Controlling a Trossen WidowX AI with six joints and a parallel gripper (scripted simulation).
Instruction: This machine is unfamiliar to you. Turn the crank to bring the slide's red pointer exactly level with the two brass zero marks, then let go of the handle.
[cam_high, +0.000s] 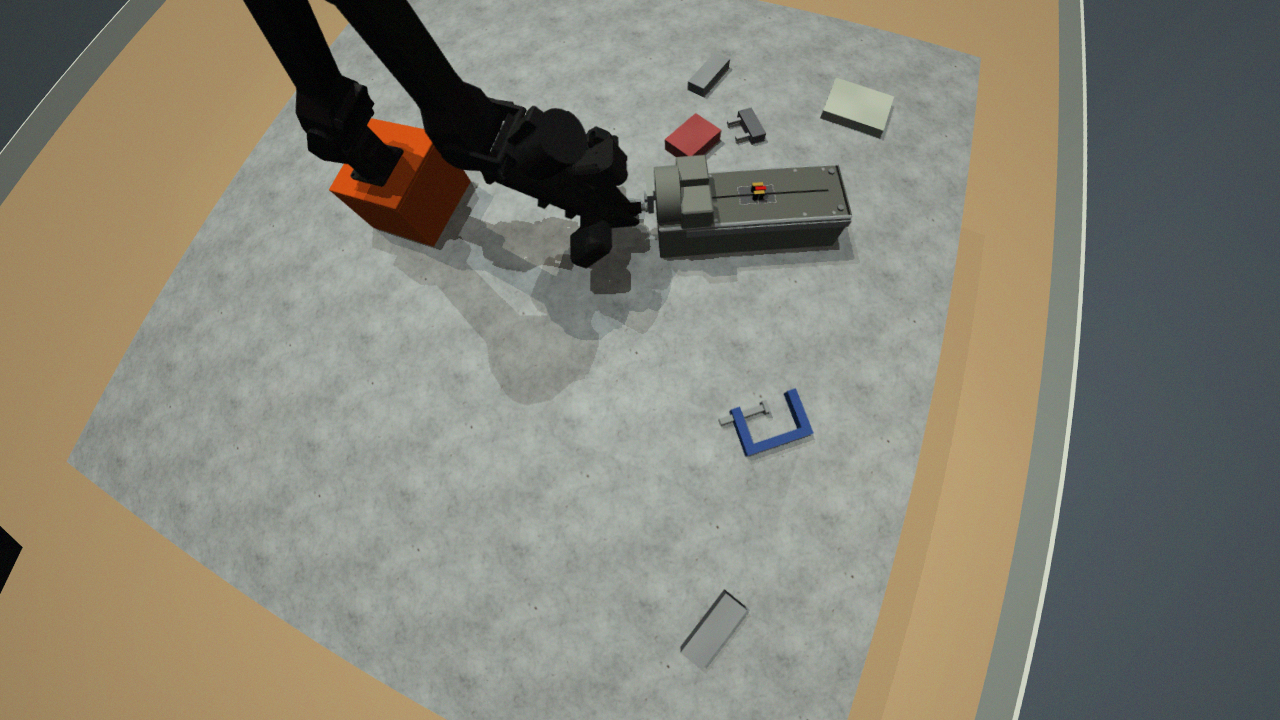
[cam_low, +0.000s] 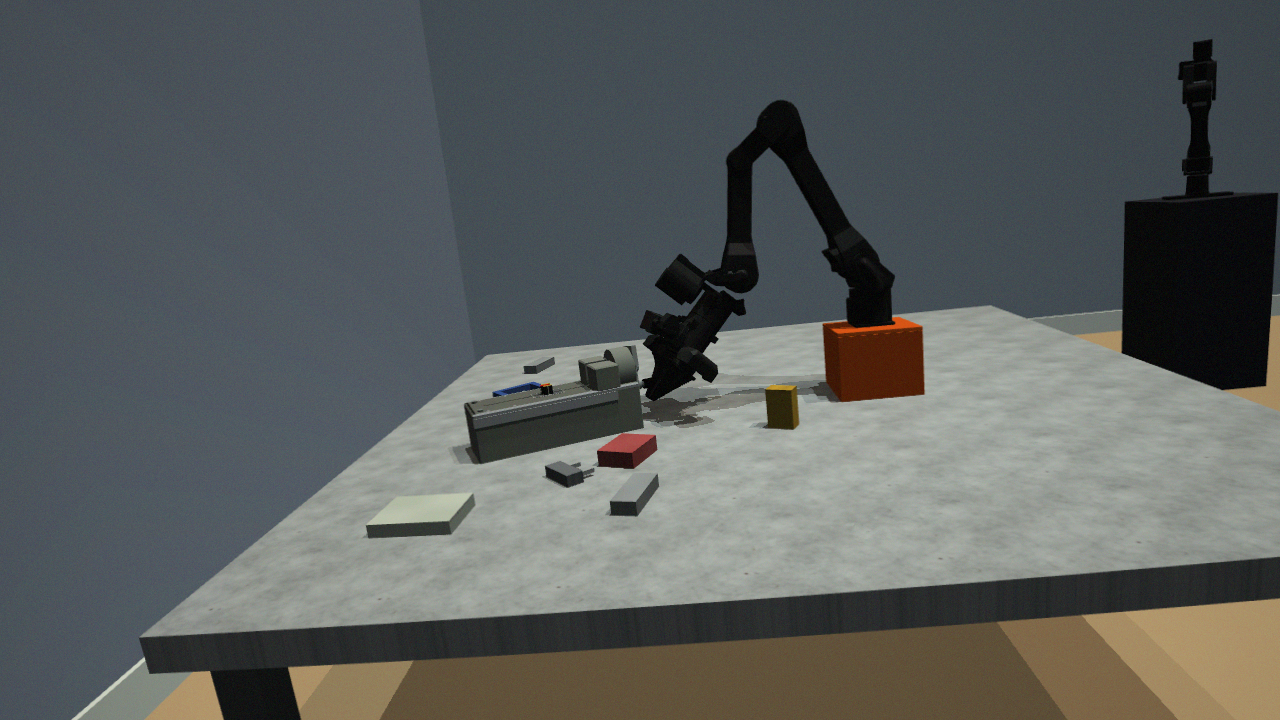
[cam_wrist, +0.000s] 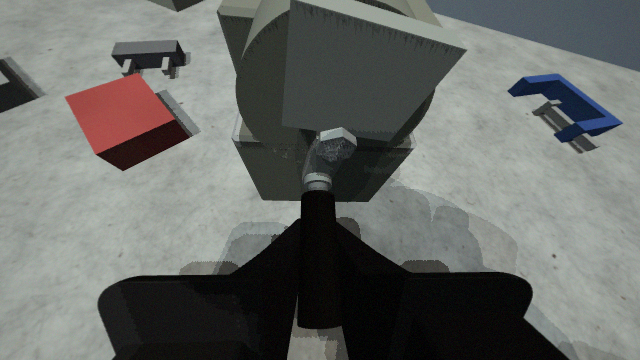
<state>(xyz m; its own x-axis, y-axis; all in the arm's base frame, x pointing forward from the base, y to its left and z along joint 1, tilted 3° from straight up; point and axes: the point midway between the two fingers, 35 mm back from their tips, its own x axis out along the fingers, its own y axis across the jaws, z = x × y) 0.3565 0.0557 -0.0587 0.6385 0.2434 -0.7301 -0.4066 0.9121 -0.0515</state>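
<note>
Now: gripper tip 20 mm past the black crank handle, 10 mm to the left of it and 30 mm below it. Round my gripper tip: red pointer (160 mm ahead, 70 mm to the left, 50 mm above); then yellow block (200 mm behind, 100 mm to the left); then red block (20 mm ahead, 180 mm to the left, 20 mm below).
</note>
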